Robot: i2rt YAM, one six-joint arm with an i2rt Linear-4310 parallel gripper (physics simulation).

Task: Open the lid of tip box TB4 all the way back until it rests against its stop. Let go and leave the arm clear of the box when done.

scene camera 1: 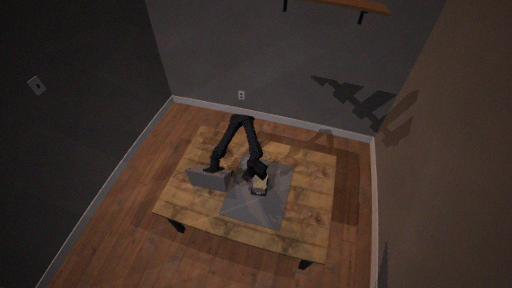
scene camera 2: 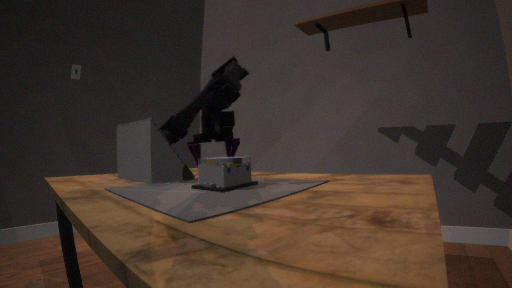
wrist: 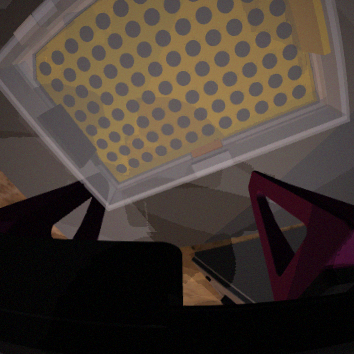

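Where they show: gripper, fingertip midpoint: [scene camera 1: 252, 177] [wrist: 178, 178]; arm's base, link origin: [scene camera 1: 214, 169] [scene camera 2: 156, 149].
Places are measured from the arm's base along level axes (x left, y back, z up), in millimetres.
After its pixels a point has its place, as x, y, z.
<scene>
The tip box [scene camera 1: 259, 185] {-3, -324, -24} [scene camera 2: 225, 173] {-6, -366, -60} [wrist: 170, 85] {38, -314, -24} stands on a dark base on the grey mat. Its clear lid [wrist: 280, 131] {3, -285, -24} looks shut flat over a yellow rack with round grey holes in the wrist view. No TB4 lettering is readable. My gripper [scene camera 1: 250, 179] {58, -254, -55} [scene camera 2: 214, 154] [wrist: 178, 178] {58, -254, -55} is open, pointing down at the arm side of the box. Nothing shows gripped between its fingers. In the wrist view the left fingertip overlaps the lid's near corner; whether it touches is unclear. The right fingertip is beyond the near lid edge.
The grey mat [scene camera 1: 255, 212] {-161, -349, -101} [scene camera 2: 195, 207] {-173, -462, -102} lies on the wooden table [scene camera 1: 310, 200] {33, -678, -105} [scene camera 2: 325, 240] {-185, -709, -105}. A grey wedge-shaped block [scene camera 1: 207, 181] {-97, 5, -1} [scene camera 2: 134, 152] {-95, -8, -8} stands left of the box, near the arm's base. A wooden shelf [scene camera 1: 367, 6] [scene camera 2: 360, 16] is high on the wall.
</scene>
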